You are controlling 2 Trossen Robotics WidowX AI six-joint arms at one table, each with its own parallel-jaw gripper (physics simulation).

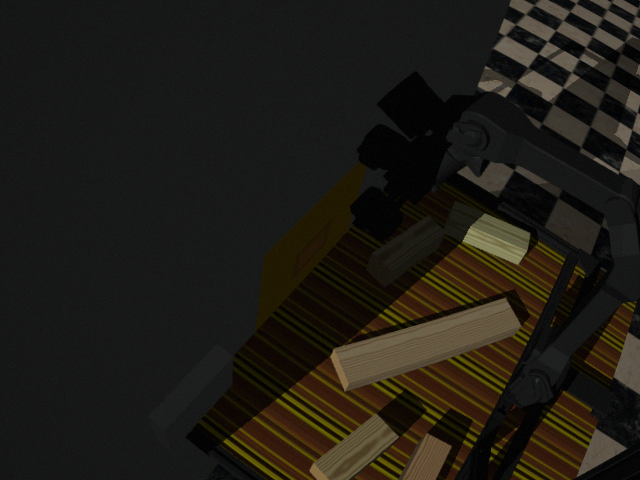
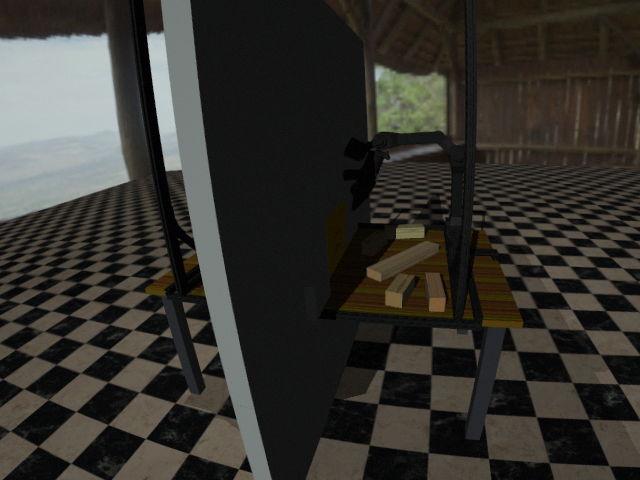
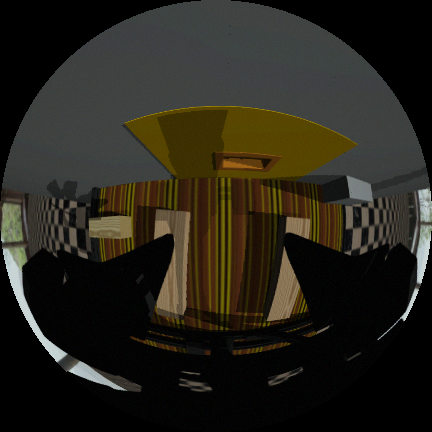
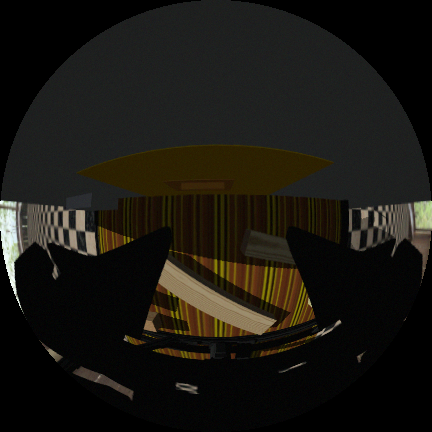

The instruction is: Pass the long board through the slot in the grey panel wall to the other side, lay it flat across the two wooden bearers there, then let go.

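Frame: origin at the left arm's base, x up, y back, z right, level; metres.
Seen in the pictures: left gripper, between the fingertips: [image 3: 230,239]; right gripper, between the fingertips: [image 2: 355,207] [image 4: 230,232]; left arm's base, origin of its link: [image 3: 221,343]; right arm's base, origin of its link: [image 1: 527,393] [image 4: 219,347].
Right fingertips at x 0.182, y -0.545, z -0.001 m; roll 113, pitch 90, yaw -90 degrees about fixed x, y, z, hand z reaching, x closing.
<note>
Pixels of each thing's top centre, then the offset from my right fingertips to it.
- long board, centre of its top: [image 1: 435,337] [image 4: 215,305] [image 2: 405,255] dx -0.169, dy -0.181, dz +0.014 m
- shadowed block, centre of its top: [image 1: 410,242] [image 4: 282,250] [image 2: 375,236] dx -0.151, dy -0.052, dz -0.117 m
The long board [image 1: 429,343] [image 2: 403,260] [image 4: 217,302] lies flat on the striped table on my right arm's side. The grey panel wall [image 1: 155,155] [image 2: 279,129] [image 3: 230,60] [image 4: 215,85] carries a yellow plate [image 1: 279,273] [image 2: 334,248] [image 3: 310,140] [image 4: 280,165] around the slot. Two wooden bearers [image 3: 172,270] [image 3: 289,295] lie roughly parallel on the other side; fingers partly hide them. My right gripper [image 1: 379,178] [image 2: 351,184] [image 4: 230,232] is open and empty, high near the wall, apart from the board. My left gripper [image 3: 230,239] is open and empty above the bearers.
On the board's side lie a shadowed block [image 1: 405,250] [image 2: 374,241] [image 4: 270,246], a pale block [image 1: 498,237] [image 2: 409,231] and two short blocks [image 1: 356,449] [image 1: 426,457]. Another pale block [image 3: 110,227] lies beyond the wall. A grey block [image 1: 193,392] [image 3: 360,189] juts beside the table. Dark posts [image 2: 467,155] rise there.
</note>
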